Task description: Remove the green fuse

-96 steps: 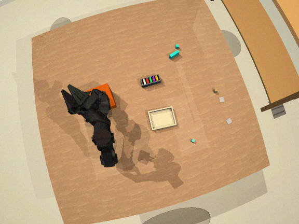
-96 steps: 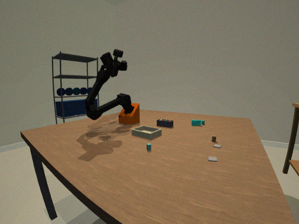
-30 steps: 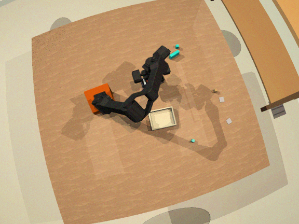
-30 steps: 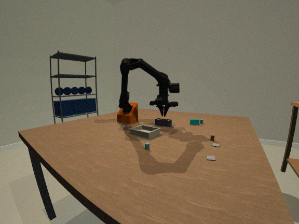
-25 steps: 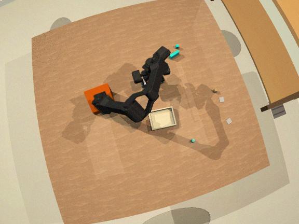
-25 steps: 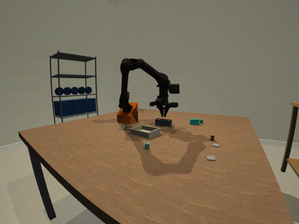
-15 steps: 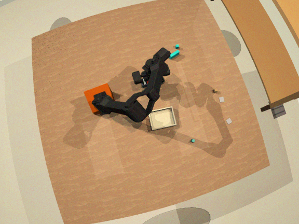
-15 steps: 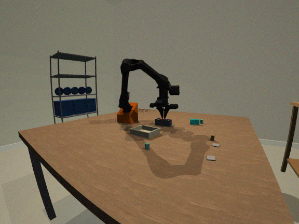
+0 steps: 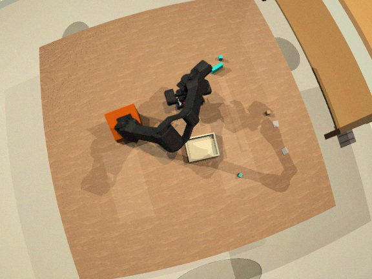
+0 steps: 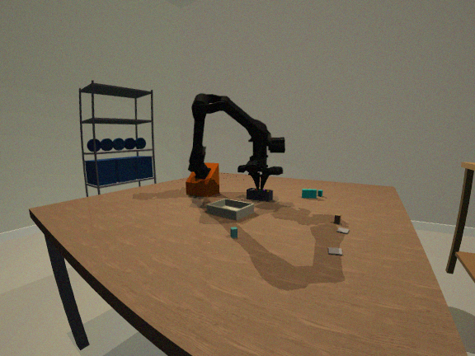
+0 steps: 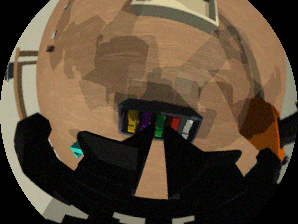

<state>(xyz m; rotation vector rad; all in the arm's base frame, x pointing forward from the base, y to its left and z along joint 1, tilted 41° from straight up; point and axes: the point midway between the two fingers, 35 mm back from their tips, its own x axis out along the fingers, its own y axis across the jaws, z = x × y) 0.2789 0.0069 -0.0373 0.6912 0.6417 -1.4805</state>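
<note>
Now: gripper tip 2 cm past the red fuse and 2 cm above it. Also, from my gripper tip: purple fuse: 2 cm below, 2 cm ahead; then green fuse: 2 cm below; then yellow fuse: 3 cm ahead, 2 cm below.
</note>
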